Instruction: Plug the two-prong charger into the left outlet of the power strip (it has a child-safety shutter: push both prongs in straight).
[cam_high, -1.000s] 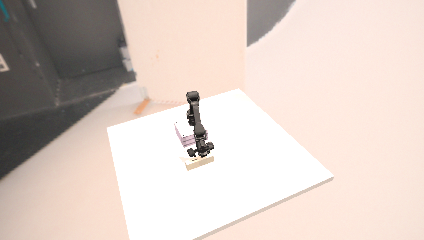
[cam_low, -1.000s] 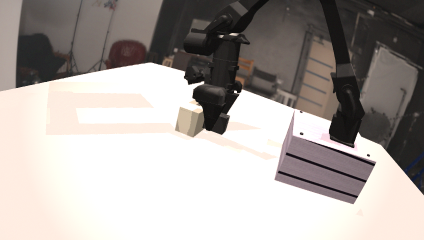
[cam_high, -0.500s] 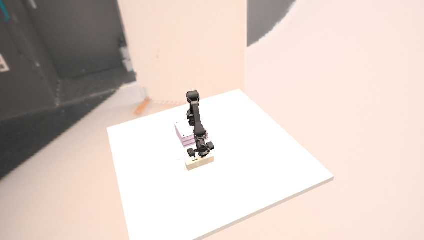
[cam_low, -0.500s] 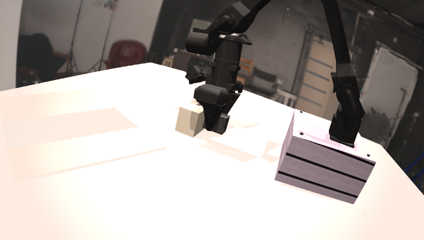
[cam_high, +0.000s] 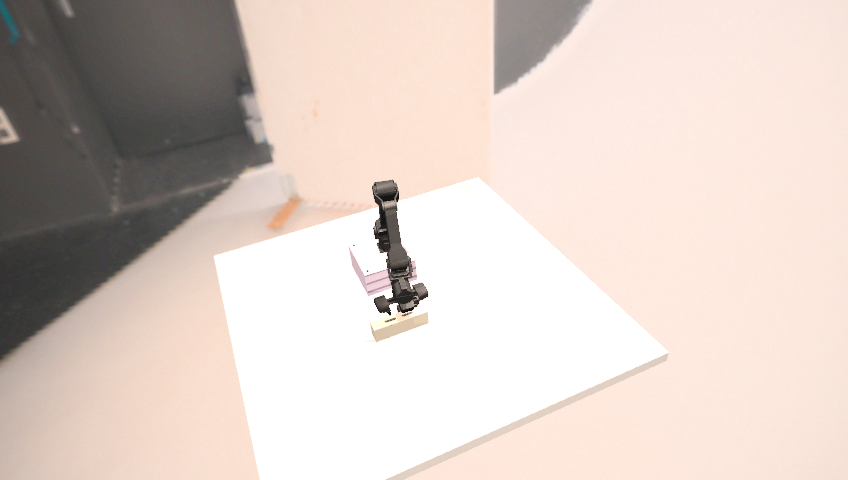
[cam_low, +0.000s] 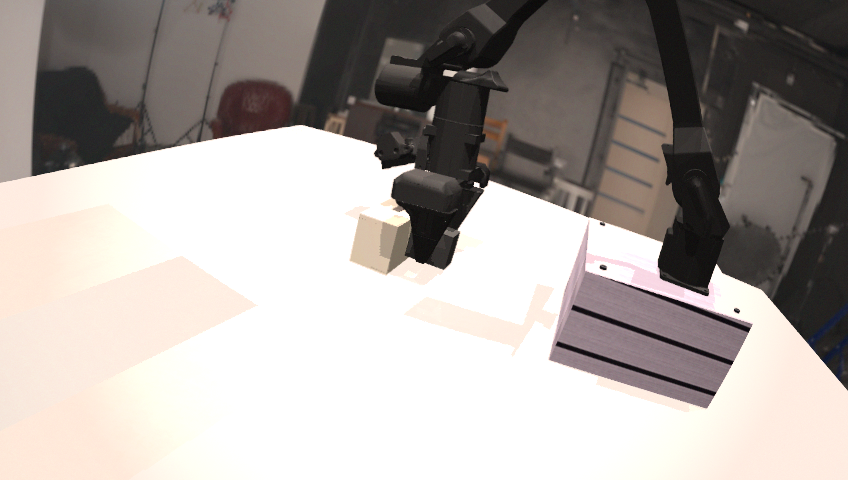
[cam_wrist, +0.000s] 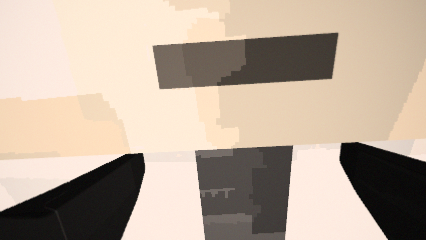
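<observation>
My gripper tip is now 2 cm short of the black two-prong charger and 1 cm below it.
</observation>
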